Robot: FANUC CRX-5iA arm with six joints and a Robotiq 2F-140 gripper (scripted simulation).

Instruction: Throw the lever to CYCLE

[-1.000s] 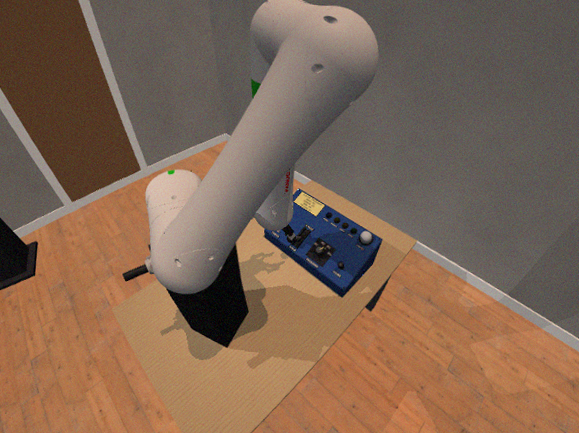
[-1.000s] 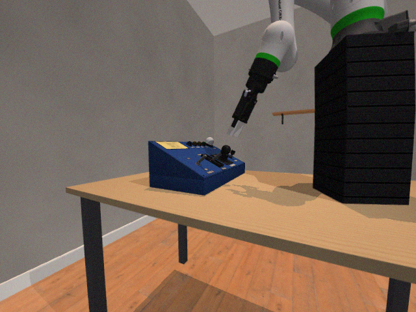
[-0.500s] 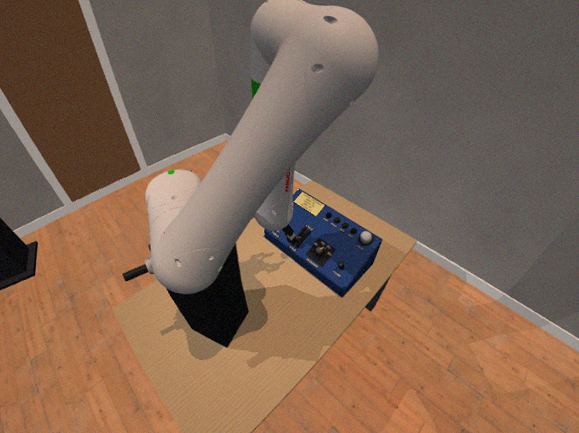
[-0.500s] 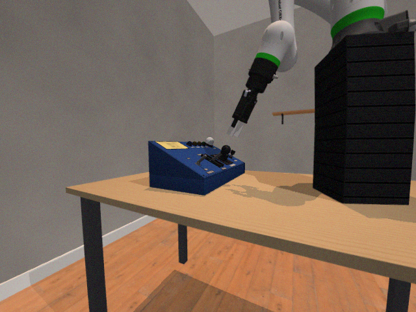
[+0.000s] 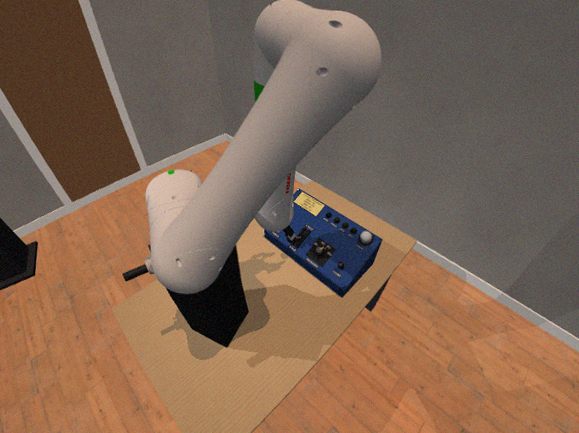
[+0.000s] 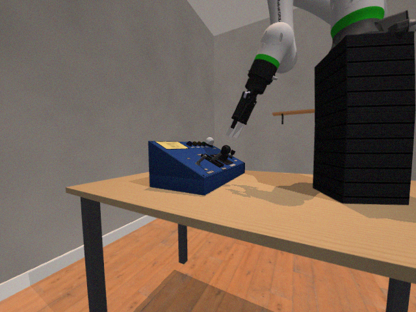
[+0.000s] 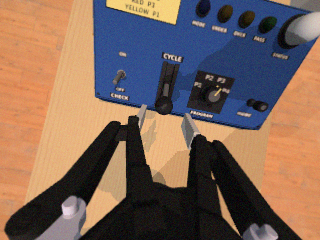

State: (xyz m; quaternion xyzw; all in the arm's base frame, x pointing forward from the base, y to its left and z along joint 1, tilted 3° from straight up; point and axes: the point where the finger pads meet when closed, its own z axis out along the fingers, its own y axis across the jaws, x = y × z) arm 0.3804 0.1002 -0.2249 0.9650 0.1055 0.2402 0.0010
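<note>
Now: the black lever 70 mm ahead of my hand, 10 mm to the left of it and 100 mm below it. Also, from my hand: rotary program selector: 130 mm ahead, 100 mm to the right, 110 mm below; then blue console: 140 mm ahead, 30 mm to the right, 130 mm below; then small toggle: 70 mm ahead, 140 mm to the left, 120 mm below.
</note>
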